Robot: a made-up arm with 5 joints.
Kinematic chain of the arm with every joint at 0, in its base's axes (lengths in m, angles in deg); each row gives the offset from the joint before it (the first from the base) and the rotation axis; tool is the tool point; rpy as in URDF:
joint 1: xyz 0.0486 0 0.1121 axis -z
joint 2: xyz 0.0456 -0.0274 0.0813 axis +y
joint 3: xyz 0.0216 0 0.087 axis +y
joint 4: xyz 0.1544 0 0.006 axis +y
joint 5: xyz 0.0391 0.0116 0 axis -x
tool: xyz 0 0 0 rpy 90 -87.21 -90
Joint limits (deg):
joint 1: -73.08..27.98
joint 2: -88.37..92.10
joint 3: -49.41..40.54
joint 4: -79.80..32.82
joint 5: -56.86..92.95
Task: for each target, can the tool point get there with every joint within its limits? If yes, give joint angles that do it. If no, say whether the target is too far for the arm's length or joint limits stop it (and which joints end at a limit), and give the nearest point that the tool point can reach.
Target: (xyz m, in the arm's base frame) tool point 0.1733 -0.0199 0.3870
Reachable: yes | joints 1.86 -58.51 21.07 -15.34 29.58
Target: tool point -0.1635 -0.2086 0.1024
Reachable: no: joint limits stop it (at a limit: joint 2, joint 3, joint 4) | nearest point -0.0874 -0.1338 0.2929 | short by 0.218 m
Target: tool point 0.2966 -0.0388 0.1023
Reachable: yes | joints 5.29 54.83 4.96 -69.91 -4.46
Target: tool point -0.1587 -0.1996 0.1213
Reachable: no: joint limits stop it (at a limit: joint 2, joint 3, joint 4) | nearest point -0.0888 -0.1323 0.2929 | short by 0.197 m
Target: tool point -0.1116 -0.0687 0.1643
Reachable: no: joint limits stop it (at a limit: joint 2, joint 3, joint 4) | nearest point -0.1267 -0.0752 0.2929 | short by 0.130 m
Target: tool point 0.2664 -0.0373 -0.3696
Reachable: no: too far | nearest point 0.2101 -0.0277 -0.0224 | short by 0.352 m
